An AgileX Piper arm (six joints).
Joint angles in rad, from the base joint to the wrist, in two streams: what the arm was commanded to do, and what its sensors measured. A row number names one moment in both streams.
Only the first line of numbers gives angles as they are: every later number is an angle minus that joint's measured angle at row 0.
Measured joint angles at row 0:
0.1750 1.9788 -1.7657 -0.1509 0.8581 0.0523
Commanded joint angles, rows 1 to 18:
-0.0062 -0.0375 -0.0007 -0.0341 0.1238 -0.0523
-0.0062 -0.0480 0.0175 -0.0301 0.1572 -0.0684
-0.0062 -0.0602 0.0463 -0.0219 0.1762 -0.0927
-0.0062 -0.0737 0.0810 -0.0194 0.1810 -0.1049
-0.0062 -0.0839 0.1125 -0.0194 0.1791 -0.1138
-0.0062 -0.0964 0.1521 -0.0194 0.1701 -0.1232
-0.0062 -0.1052 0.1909 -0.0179 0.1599 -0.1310
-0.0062 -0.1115 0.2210 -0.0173 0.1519 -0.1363
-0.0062 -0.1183 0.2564 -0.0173 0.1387 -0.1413
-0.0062 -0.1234 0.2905 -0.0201 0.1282 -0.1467
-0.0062 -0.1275 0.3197 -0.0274 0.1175 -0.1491
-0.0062 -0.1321 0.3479 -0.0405 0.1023 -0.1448
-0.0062 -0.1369 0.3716 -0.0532 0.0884 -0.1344
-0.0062 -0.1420 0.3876 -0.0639 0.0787 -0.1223
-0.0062 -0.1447 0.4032 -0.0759 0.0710 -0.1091
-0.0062 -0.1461 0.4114 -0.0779 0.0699 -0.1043
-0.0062 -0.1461 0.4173 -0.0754 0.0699 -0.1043
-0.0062 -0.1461 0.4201 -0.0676 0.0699 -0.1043
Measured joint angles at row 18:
-0.0039 -0.1247 0.3948 -0.0549 0.0924 -0.1176
